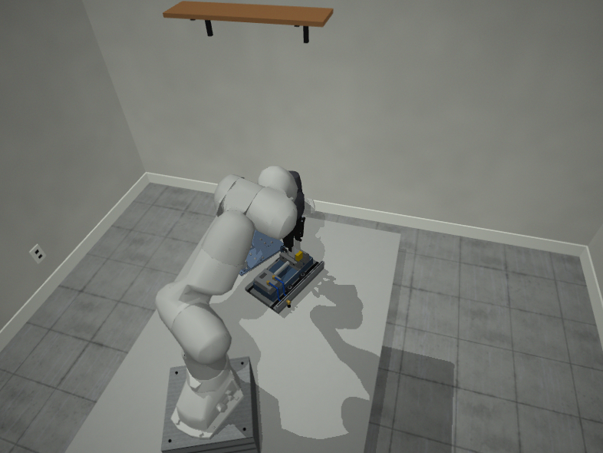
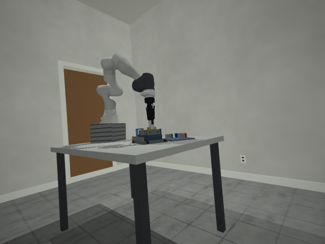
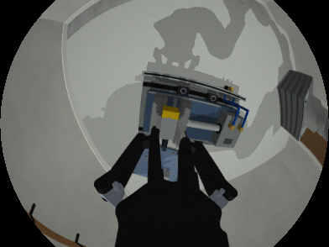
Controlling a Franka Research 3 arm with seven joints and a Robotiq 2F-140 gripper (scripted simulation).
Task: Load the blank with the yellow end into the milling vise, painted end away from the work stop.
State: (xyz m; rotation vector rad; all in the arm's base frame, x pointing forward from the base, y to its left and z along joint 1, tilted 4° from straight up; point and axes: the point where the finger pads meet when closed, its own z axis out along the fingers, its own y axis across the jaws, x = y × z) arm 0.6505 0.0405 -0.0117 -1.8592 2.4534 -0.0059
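The yellow-ended blank is 4 cm below my hand. Also, from my hand: milling vise 7 cm behind, 2 cm to the left, 9 cm below; then green-ended blank 8 cm behind, 23 cm to the left, 11 cm below; then work stop rod 1 cm ahead, 5 cm to the left, 4 cm below.
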